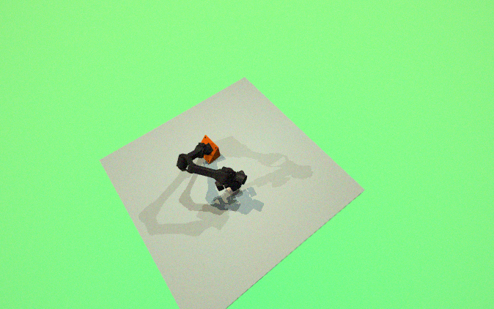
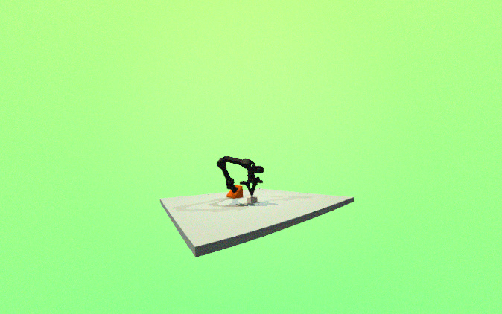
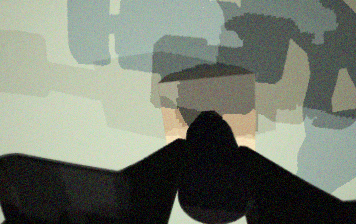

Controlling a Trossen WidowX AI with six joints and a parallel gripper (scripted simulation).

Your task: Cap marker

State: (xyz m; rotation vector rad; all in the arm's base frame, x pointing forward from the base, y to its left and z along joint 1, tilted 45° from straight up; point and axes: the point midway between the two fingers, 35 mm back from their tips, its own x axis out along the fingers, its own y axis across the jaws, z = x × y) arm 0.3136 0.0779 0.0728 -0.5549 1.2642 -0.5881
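My gripper tip is now 1 cm below the marker cap.
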